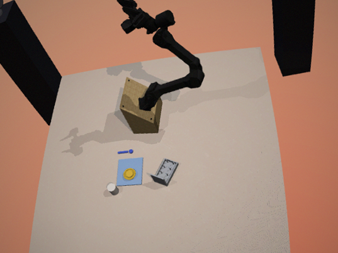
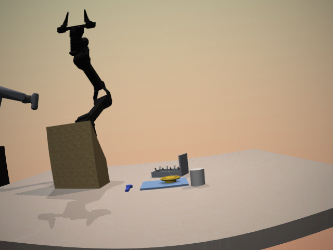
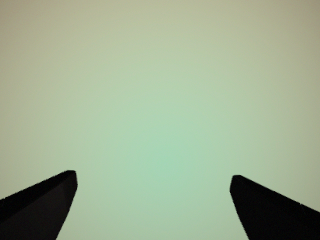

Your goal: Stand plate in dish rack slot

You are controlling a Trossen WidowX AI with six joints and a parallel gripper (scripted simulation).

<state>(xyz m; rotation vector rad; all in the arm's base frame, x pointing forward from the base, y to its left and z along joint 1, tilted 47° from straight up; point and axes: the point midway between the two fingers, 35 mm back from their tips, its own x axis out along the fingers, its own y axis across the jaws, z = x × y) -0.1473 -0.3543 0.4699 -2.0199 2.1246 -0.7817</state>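
Now: gripper tip 330 mm short of the yellow plate, 200 mm to the left of it and 760 mm above it. From my gripper tip the other things lie so: white cup: 400 mm ahead, 290 mm to the right, 750 mm below; grey dish rack: 350 mm ahead, 20 mm to the right, 750 mm below; blue spoon: 190 mm ahead, 220 mm to the right, 770 mm below.
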